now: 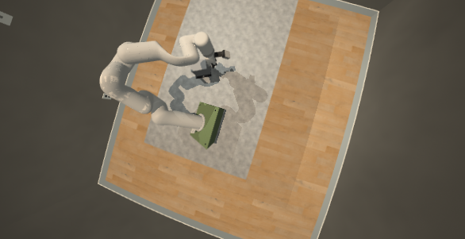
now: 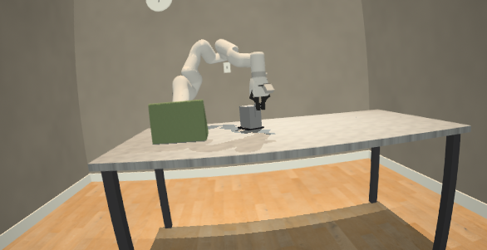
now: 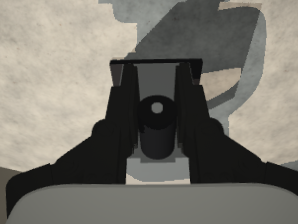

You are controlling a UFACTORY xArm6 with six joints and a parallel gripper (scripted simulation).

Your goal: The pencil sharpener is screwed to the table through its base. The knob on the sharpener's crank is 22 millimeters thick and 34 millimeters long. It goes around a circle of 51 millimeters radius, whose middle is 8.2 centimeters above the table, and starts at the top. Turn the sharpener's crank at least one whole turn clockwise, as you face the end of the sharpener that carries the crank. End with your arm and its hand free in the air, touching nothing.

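My hand is 1 cm past the black crank knob and 1 cm to the right of it.
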